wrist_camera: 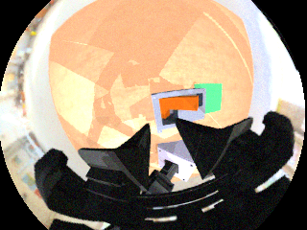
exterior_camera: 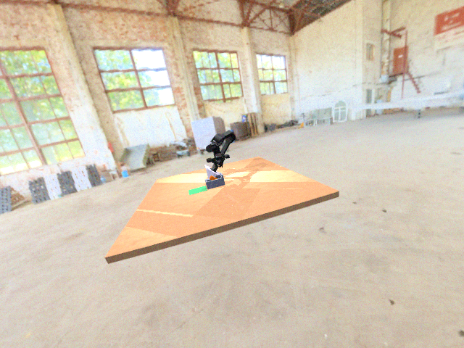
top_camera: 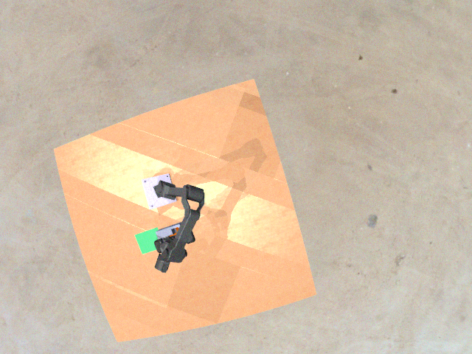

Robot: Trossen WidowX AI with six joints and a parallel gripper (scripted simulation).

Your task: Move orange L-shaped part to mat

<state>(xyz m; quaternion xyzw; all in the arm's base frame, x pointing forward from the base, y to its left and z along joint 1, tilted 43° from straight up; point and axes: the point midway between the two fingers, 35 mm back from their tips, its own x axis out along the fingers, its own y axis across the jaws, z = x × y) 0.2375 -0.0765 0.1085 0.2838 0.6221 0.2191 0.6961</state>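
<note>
Now: gripper tip 100 mm above the orange L-shaped part, 40 mm to the left of it and 10 mm past it. Also, from my gripper tip: green mat (220 mm to the right, 160 mm below, 20 mm behind).
</note>
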